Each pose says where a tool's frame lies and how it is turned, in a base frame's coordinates. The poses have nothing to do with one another.
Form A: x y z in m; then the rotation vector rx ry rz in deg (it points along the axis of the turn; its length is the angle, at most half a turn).
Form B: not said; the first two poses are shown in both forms.
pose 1, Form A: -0.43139 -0.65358 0.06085 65.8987 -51.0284 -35.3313
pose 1, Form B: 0.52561 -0.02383 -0.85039; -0.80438 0.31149 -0.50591; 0.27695 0.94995 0.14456; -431.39 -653.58 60.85
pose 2, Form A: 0.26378 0.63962 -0.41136 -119.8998 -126.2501 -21.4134
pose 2, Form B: -0.06400 0.99196 0.10918; 0.97248 0.03743 0.22995; 0.22401 0.12089 -0.96706; 263.78 639.62 -411.36
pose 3, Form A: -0.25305 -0.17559 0.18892 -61.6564 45.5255 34.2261
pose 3, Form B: 0.58819 -0.76180 0.27146; 0.04915 0.36871 0.92824; -0.80723 -0.53264 0.25432; -253.05 -175.59 188.92
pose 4, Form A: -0.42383 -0.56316 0.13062 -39.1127 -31.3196 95.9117
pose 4, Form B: -0.14106 -0.70463 -0.69542; 0.97924 -0.20258 0.00664; -0.14555 -0.68004 0.71858; -423.83 -563.16 130.62
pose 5, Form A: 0.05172 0.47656 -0.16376 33.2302 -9.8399 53.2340
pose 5, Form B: 0.59752 -0.79505 0.10428; 0.70523 0.45917 -0.54020; 0.38160 0.39632 0.83505; 51.72 476.56 -163.76
